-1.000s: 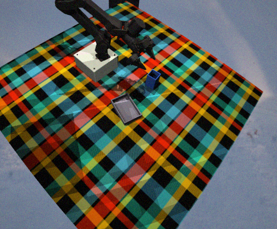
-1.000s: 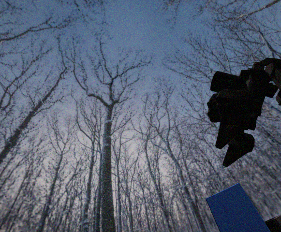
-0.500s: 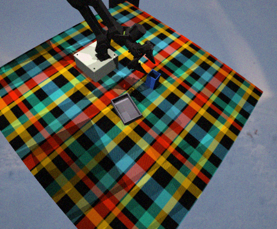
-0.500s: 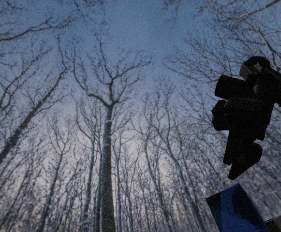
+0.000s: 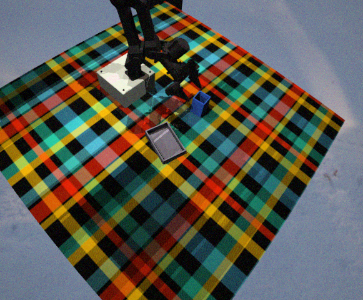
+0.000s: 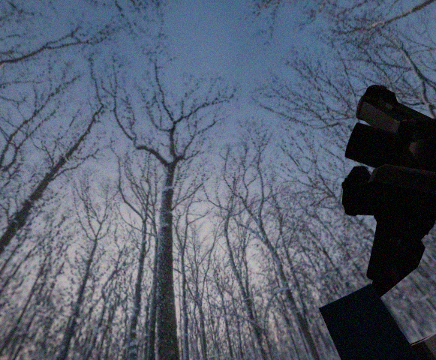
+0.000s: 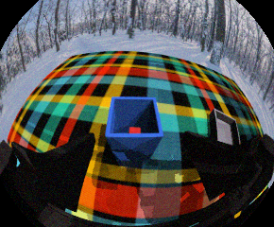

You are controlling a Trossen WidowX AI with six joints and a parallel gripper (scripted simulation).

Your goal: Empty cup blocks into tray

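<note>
My gripper tip is 50 mm above the red block, 30 mm short of it and 10 mm to the right of it. From my gripper tip the other things lie so: blue square cup 70 mm below, 30 mm ahead, 10 mm to the left.
</note>
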